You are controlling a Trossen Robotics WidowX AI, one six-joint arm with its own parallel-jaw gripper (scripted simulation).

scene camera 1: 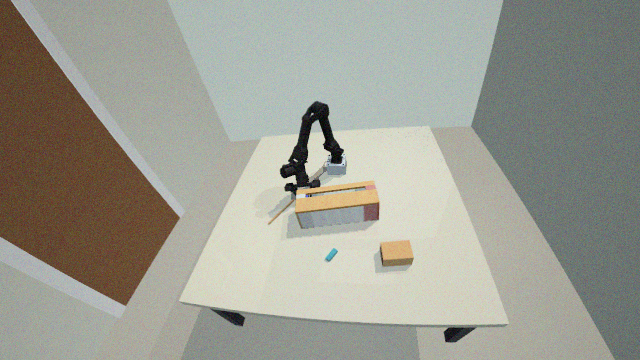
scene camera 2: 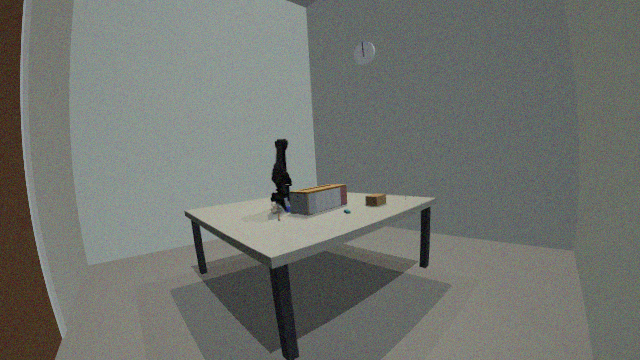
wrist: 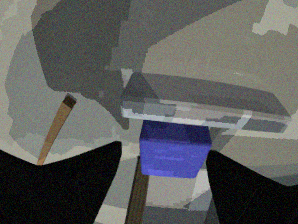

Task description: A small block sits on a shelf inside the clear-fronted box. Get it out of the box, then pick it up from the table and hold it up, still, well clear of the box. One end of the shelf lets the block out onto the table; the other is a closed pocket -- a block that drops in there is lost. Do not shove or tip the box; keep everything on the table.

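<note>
Clear-fronted box (scene camera 1: 355, 202), (scene camera 2: 307, 201), (wrist: 170, 99). Thin wooden stick (wrist: 68, 103). Small blue block (wrist: 172, 150). My gripper (wrist: 165, 153).
</note>
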